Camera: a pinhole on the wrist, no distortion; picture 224 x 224 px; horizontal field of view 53.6 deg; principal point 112.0 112.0 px. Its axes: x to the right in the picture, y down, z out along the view. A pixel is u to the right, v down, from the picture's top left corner.
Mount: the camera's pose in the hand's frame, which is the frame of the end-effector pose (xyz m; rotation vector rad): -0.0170 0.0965 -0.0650 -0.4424 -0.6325 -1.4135
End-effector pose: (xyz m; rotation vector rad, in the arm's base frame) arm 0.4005 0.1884 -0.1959 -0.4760 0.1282 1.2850
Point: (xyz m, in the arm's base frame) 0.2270 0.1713 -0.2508
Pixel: 14.1 68.5
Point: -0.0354 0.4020 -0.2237
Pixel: 24.9 201.9
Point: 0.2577 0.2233 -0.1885
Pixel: 188.4 149.1
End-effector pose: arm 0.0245 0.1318 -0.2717 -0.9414 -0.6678 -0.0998
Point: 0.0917 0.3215 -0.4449
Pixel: 45.4 158.5
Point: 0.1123 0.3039 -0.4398
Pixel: 25.1 182.6
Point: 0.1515 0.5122 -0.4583
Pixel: 54.7 202.2
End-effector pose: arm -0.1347 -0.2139 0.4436 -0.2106 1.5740 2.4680
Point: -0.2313 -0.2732 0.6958
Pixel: 49.2 200.8
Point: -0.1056 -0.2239 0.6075
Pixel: 187.8 54.9
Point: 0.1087 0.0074 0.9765
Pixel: 165.0 12.8
